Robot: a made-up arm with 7 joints. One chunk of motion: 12 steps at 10 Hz.
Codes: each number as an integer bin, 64 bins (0 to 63) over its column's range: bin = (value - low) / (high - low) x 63, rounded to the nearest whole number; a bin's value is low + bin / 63 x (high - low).
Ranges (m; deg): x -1.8..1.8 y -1.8..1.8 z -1.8..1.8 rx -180..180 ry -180..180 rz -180..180
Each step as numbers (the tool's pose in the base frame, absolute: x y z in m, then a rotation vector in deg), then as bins.
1 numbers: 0.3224 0.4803 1.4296 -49.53 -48.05 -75.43
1 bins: 37 40 57 23 23 18
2 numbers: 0.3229 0.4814 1.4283 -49.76 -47.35 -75.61
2 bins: 37 40 56 23 23 18
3 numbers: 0.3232 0.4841 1.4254 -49.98 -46.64 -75.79
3 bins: 37 40 56 23 23 18
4 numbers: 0.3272 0.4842 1.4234 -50.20 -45.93 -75.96
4 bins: 37 40 56 23 23 18
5 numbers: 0.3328 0.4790 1.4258 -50.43 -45.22 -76.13
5 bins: 37 40 56 23 24 18
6 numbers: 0.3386 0.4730 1.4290 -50.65 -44.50 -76.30
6 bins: 37 40 57 23 24 18
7 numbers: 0.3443 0.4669 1.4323 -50.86 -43.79 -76.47
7 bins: 38 40 57 23 24 18
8 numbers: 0.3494 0.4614 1.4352 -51.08 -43.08 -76.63
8 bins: 38 40 57 23 24 18
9 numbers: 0.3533 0.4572 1.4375 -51.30 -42.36 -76.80
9 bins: 38 40 57 23 24 18
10 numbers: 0.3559 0.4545 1.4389 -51.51 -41.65 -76.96
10 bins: 38 39 57 22 24 18
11 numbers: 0.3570 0.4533 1.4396 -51.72 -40.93 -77.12
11 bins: 38 39 57 22 24 18
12 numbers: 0.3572 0.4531 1.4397 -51.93 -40.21 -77.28
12 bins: 38 39 57 22 24 18
